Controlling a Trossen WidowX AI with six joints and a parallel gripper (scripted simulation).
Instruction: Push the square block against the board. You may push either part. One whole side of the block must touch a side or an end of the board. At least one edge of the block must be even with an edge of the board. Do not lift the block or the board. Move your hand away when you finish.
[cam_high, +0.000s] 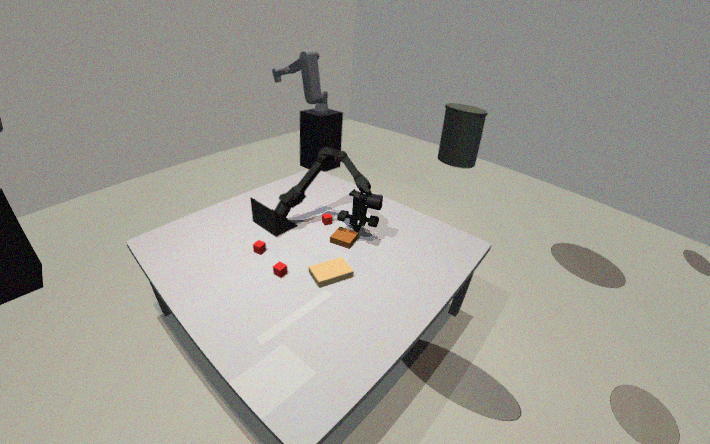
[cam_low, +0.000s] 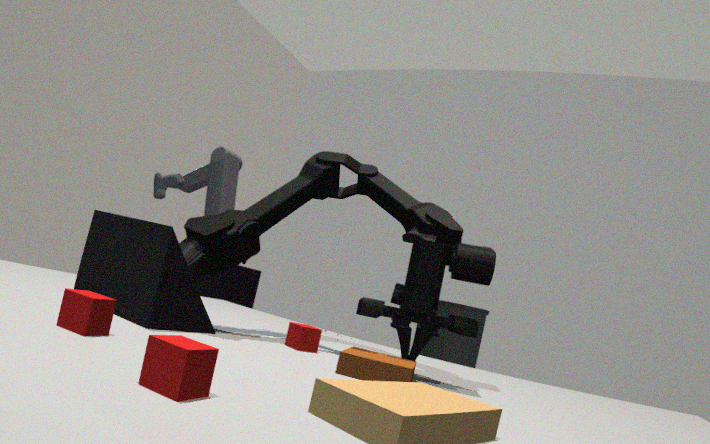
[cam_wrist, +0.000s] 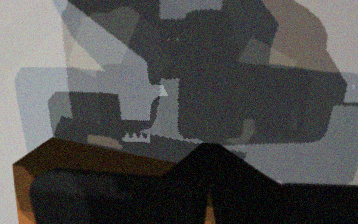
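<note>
Right now my gripper tip is 1 cm past the square block, 7 cm to the left of it and 1 cm below it. Round my gripper tip: board: 12 cm ahead, 29 cm to the right, 1 cm above.
</note>
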